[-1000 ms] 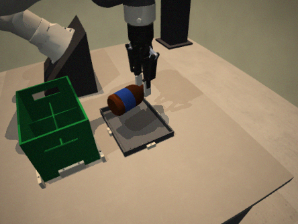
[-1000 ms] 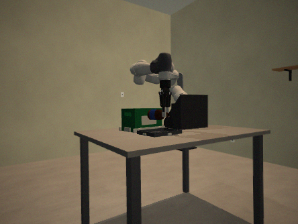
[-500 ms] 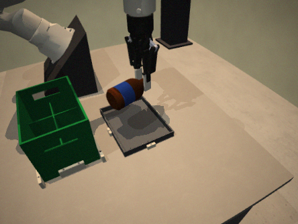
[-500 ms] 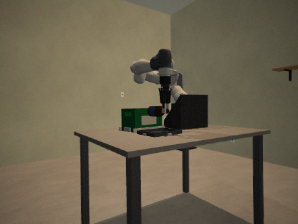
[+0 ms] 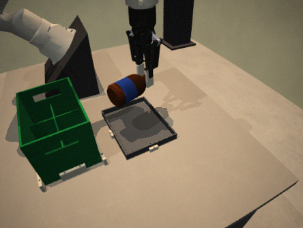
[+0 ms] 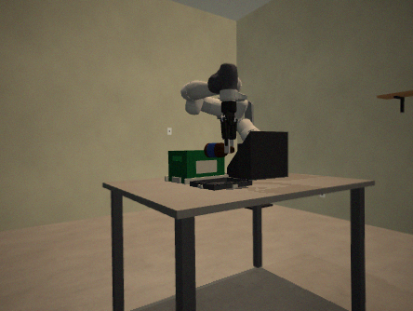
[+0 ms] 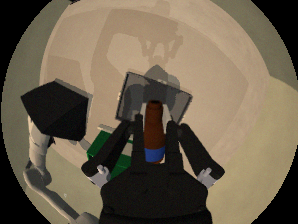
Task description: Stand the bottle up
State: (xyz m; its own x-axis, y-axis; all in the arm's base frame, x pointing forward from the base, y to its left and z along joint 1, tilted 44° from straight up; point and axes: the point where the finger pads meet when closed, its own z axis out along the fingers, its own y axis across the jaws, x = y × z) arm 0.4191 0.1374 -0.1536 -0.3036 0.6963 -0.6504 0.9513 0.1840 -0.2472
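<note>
Right now my hand is 20 mm short of the bottle, 50 mm to the left of it and 20 mm above it. The rest, counted from my hand: green crate: 20 mm behind, 310 mm to the right, 110 mm below; dark tray: 10 mm ahead, 50 mm to the right, 180 mm below.
</note>
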